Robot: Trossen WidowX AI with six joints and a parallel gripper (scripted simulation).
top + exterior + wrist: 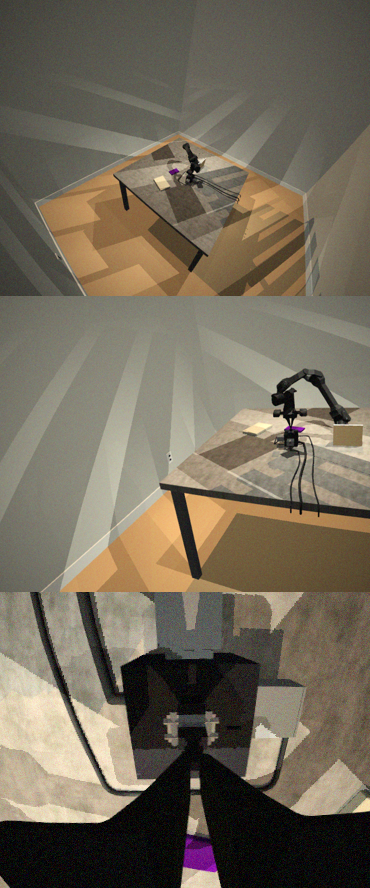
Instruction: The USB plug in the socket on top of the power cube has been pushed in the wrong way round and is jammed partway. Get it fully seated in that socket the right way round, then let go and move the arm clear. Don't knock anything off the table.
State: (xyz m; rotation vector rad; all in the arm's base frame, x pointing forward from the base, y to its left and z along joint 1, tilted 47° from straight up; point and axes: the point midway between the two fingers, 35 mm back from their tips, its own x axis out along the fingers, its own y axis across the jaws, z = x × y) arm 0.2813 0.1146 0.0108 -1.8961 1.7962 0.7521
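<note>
Right now my gripper tip is 2 cm above the USB plug. Round my gripper tip: beige pad: 27 cm ahead, 21 cm to the right, 10 cm below; then purple flat item: 2 cm ahead, 23 cm to the right, 10 cm below; then USB socket: 4 cm below.
</note>
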